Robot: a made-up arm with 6 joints. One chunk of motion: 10 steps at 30 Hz.
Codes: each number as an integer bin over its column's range. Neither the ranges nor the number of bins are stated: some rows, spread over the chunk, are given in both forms.
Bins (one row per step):
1: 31 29 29 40 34 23
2: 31 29 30 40 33 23
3: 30 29 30 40 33 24
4: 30 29 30 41 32 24
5: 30 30 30 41 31 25
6: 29 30 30 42 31 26
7: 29 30 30 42 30 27
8: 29 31 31 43 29 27
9: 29 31 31 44 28 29
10: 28 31 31 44 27 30
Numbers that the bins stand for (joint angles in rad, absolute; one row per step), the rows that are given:
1: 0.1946 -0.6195 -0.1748 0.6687 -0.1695 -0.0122
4: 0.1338 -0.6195 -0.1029 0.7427 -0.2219 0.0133
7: 0.0730 -0.5357 -0.1029 0.8167 -0.2743 0.0900
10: 0.0122 -0.4519 -0.0310 0.9646 -0.3529 0.1667
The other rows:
2: 0.1946 -0.6195 -0.1029 0.6687 -0.1957 -0.0122
3: 0.1338 -0.6195 -0.1029 0.6687 -0.1957 0.0133
5: 0.1338 -0.5357 -0.1029 0.7427 -0.2481 0.0389
6: 0.0730 -0.5357 -0.1029 0.8167 -0.2481 0.0644
8: 0.0730 -0.4519 -0.0310 0.8906 -0.3005 0.0900
9: 0.0730 -0.4519 -0.0310 0.9646 -0.3267 0.1411

